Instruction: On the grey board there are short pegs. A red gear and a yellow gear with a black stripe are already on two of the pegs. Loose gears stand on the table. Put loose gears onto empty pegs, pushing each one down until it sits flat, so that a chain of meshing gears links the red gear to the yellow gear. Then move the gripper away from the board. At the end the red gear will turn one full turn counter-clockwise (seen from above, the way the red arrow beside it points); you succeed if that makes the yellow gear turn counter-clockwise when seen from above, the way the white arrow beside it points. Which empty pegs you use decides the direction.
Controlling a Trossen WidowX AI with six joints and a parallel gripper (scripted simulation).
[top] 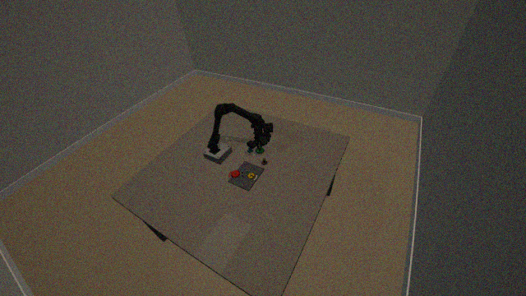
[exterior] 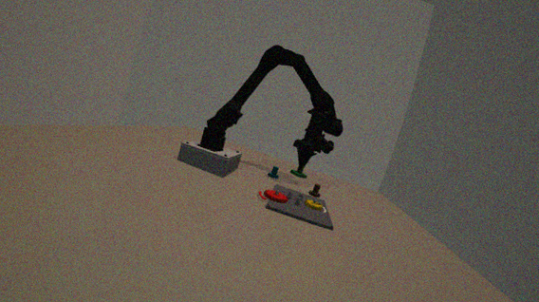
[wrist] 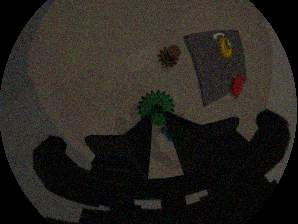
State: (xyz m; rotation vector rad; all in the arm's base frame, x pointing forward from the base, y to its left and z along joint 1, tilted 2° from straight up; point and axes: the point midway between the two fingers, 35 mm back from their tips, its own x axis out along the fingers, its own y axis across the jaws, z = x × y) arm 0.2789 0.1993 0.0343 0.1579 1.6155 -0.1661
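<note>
The yellow gear lies 8 cm ahead of my gripper tip, 21 cm to the right of it and 5 cm below it. Also, from my gripper tip: brown gear (8 cm ahead, 6 cm to the right, 5 cm below); green gear (1 cm below); teal gear (9 cm behind, 1 cm to the right, 5 cm below).
</note>
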